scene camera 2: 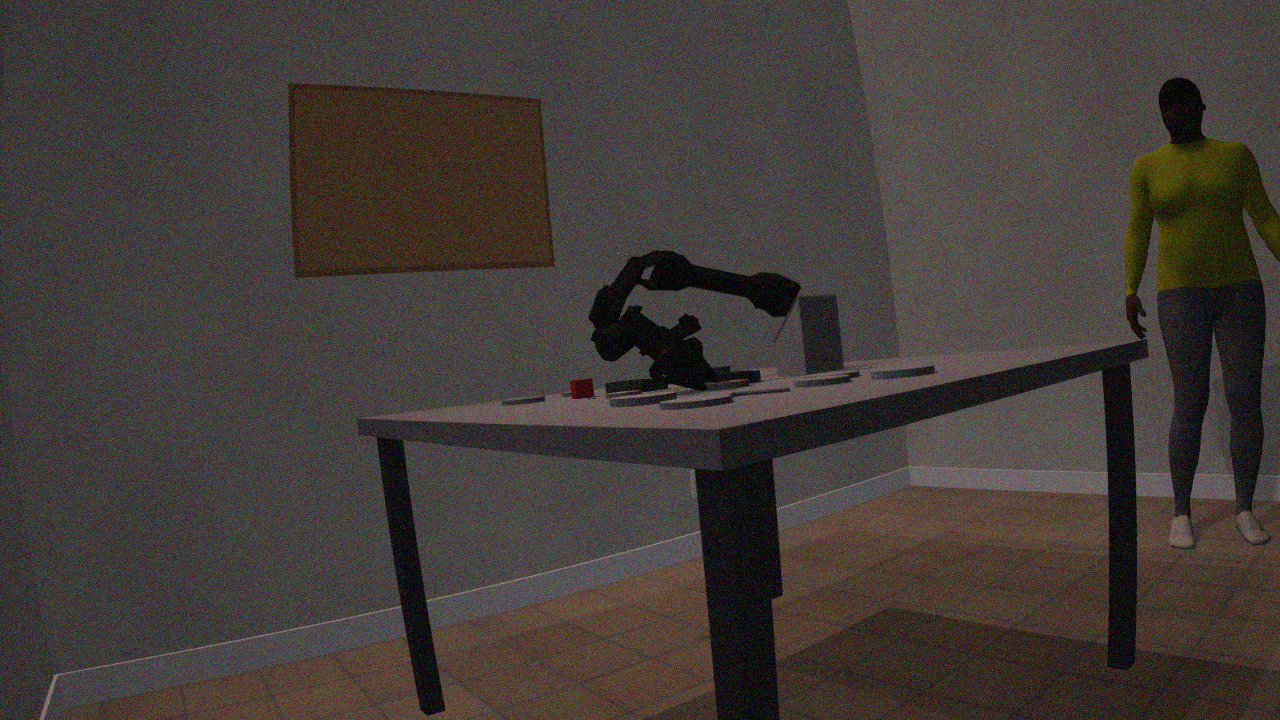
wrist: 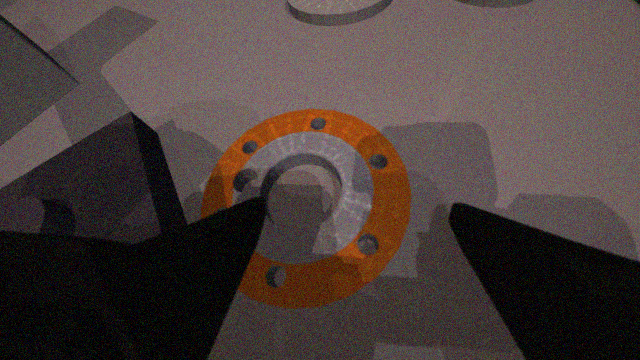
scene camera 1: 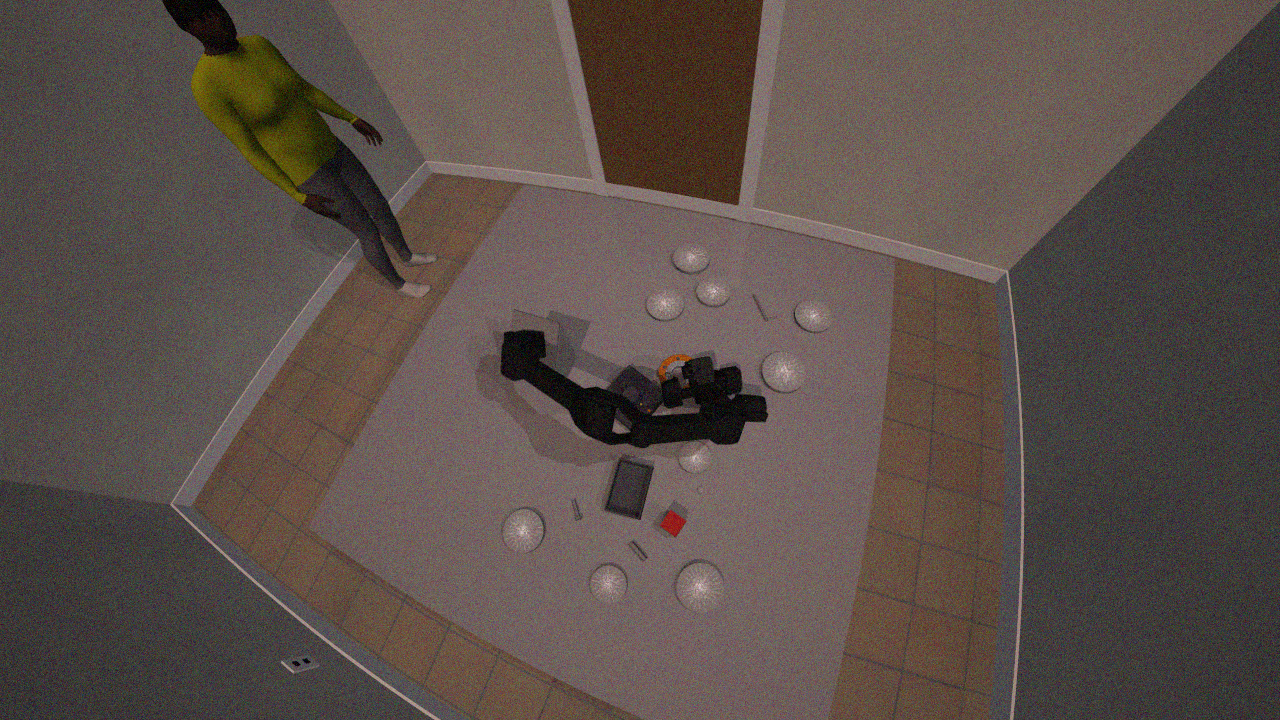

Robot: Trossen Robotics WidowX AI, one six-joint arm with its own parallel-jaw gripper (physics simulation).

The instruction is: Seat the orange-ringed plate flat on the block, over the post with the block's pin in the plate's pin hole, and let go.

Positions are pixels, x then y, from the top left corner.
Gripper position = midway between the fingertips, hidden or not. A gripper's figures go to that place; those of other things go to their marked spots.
Labels:
My gripper (wrist: 357, 209): 11 cm from the lens. An orange-ringed plate (wrist: 323, 264): 10 cm from the lens. A dark square block (wrist: 115, 184): 16 cm from the lens. The marked spots on the dark square block and the orange-ringed plate are 12 cm apart.

